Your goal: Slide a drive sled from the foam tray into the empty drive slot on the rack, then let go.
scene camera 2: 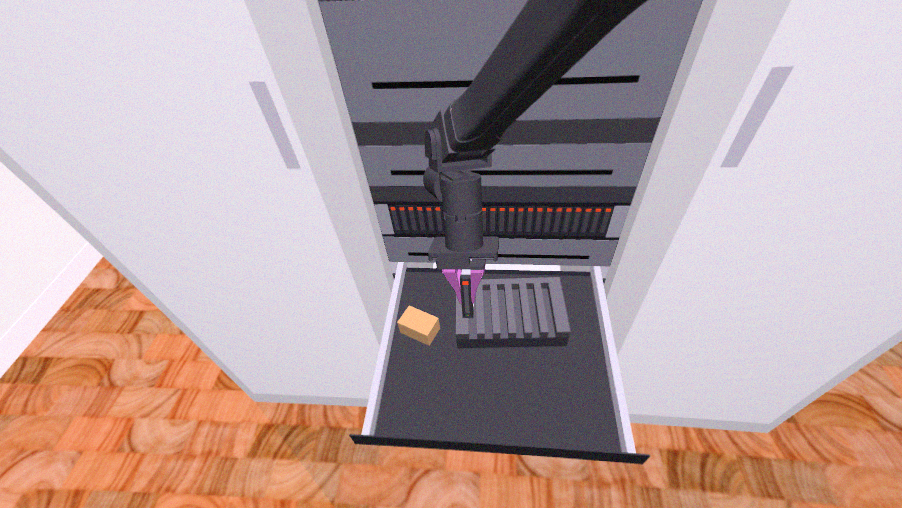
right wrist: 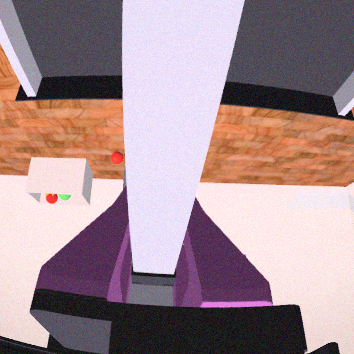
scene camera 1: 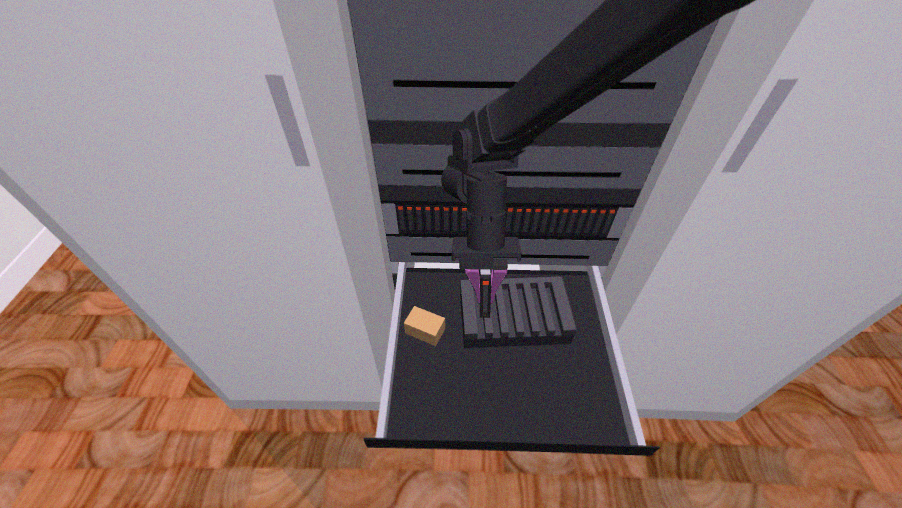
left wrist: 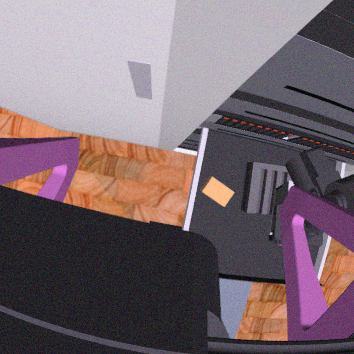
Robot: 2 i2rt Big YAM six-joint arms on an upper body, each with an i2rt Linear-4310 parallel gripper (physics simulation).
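Frame: origin at the left arm's base, x left, y back, z up, level; metres.
Seen in the pictures: left gripper, fingertip midpoint: [left wrist: 185, 174]; right gripper, fingertip midpoint: [scene camera 2: 467, 301] [scene camera 1: 485, 301] [left wrist: 277, 237].
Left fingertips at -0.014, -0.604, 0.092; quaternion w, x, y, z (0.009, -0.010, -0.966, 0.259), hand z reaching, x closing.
Pixels of each thing's top centre, then the offset from my left fingertips to it, as dx, dy, dz. "*": a spot on its surface instead.
- dark drive sled, surface spot: [scene camera 2: 467, 307] [scene camera 1: 485, 307] * -0.262, +0.100, -0.438
- sled's long pale face, surface spot: [right wrist: 172, 125] * -0.262, +0.003, -0.411
- slotted grey foam tray, middle of its top: [scene camera 2: 509, 304] [scene camera 1: 515, 303] [left wrist: 287, 191] -0.336, -0.007, -0.582
- pale break, surface spot: [left wrist: 289, 137] * -0.273, -0.129, -0.493
- tan block, middle of its top: [scene camera 1: 424, 320] [scene camera 2: 417, 320] [left wrist: 218, 191] -0.152, +0.028, -0.597
- pulled-out drawer, surface spot: [scene camera 2: 498, 448] [scene camera 1: 513, 446] * -0.316, +0.256, -0.618
My right gripper [scene camera 1: 486, 302] [scene camera 2: 467, 302] [right wrist: 158, 182] is shut on a dark drive sled [scene camera 1: 485, 310] [scene camera 2: 467, 307] with an orange mark. The sled's long pale face [right wrist: 172, 125] fills the middle of the right wrist view. In the scene views they overlap the left end of the slotted grey foam tray [scene camera 1: 517, 342] [scene camera 2: 511, 342] [left wrist: 255, 187]. The rack's row of orange-tipped drives [scene camera 1: 561, 222] [scene camera 2: 549, 220] stands behind, partly hidden by my right arm. A pale break [left wrist: 289, 137] shows in that row in the left wrist view. My left gripper [left wrist: 185, 174] is open and empty.
The tray and a tan block [scene camera 1: 424, 324] [scene camera 2: 418, 324] [left wrist: 218, 191] are in the pulled-out drawer [scene camera 1: 511, 446] [scene camera 2: 498, 448]. Large pale panels [scene camera 1: 157, 189] [scene camera 2: 151, 189] flank the rack. A pale box [right wrist: 57, 172] with coloured balls and a red ball [right wrist: 116, 158] show beyond.
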